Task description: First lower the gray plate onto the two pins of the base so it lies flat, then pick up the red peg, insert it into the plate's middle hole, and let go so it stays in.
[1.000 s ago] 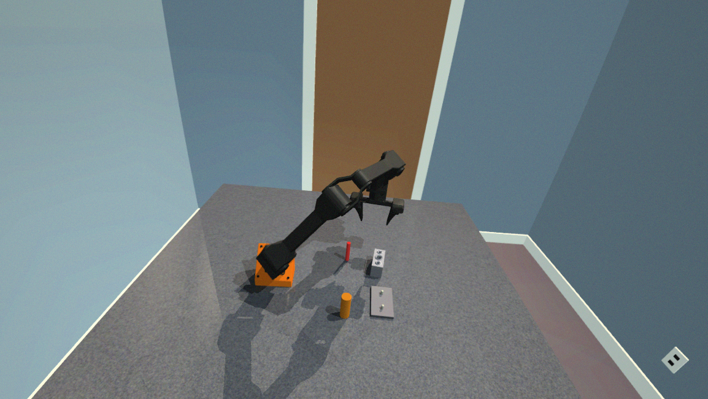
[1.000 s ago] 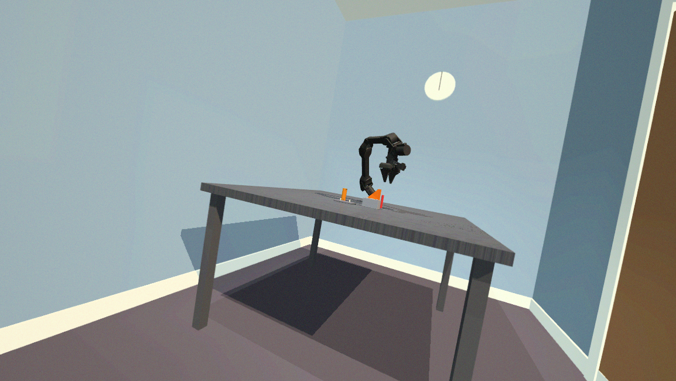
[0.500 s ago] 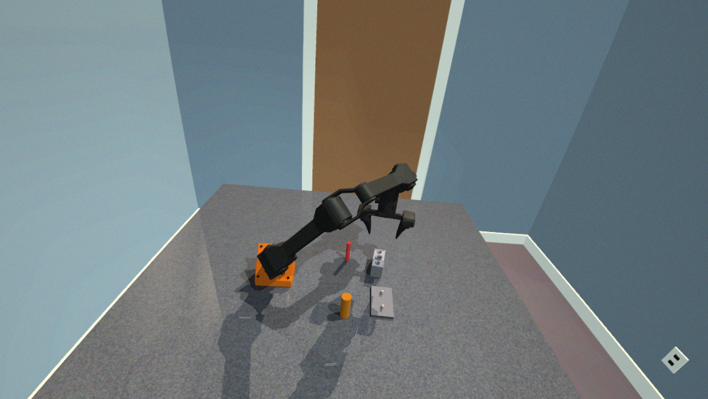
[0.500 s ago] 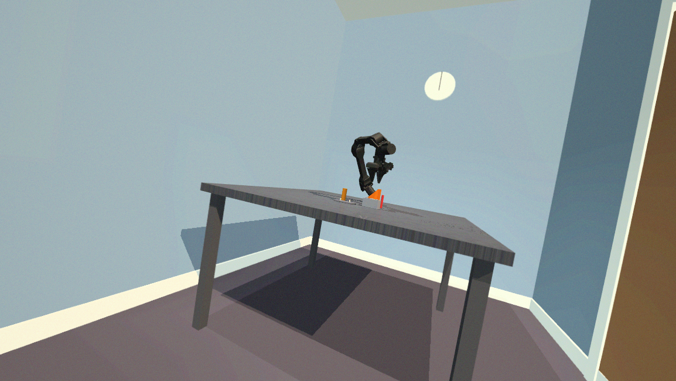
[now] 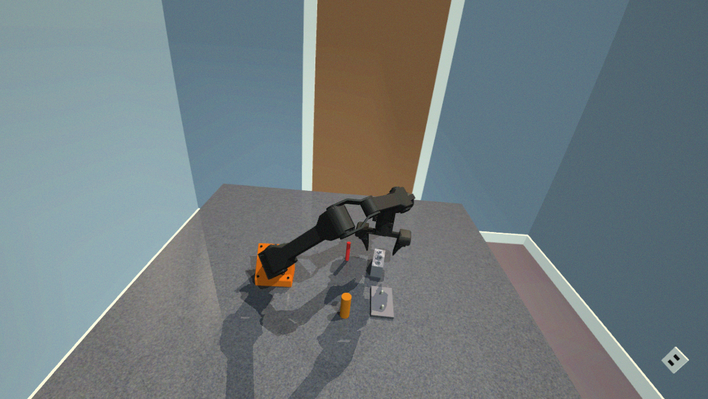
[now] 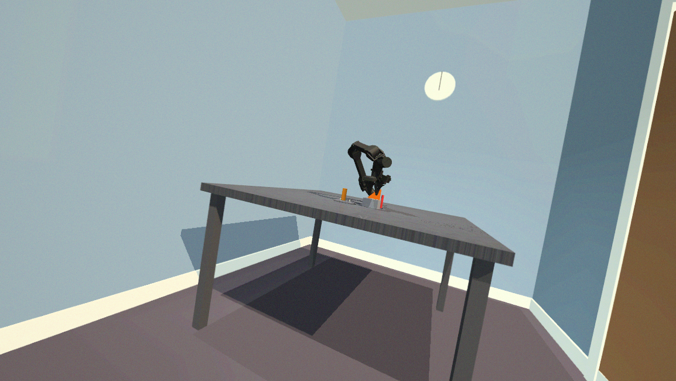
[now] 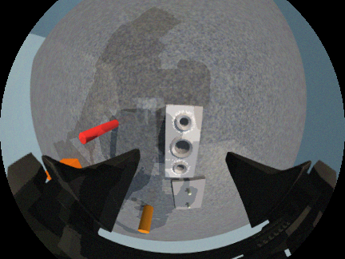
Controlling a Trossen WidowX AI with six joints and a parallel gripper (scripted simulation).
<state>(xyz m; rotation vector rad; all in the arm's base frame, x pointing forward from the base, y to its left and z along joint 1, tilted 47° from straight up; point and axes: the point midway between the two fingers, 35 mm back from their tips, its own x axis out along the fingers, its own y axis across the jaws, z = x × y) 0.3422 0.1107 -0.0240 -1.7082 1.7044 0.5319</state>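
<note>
Now: the gray plate 4 cm below my gripper tip. From my gripper tip the other things lie so: base: 1 cm ahead, 16 cm to the right, 6 cm below; then red peg: 11 cm behind, 3 cm to the left, 3 cm below; then orange cylinder: 11 cm behind, 22 cm to the right, 3 cm below.
</note>
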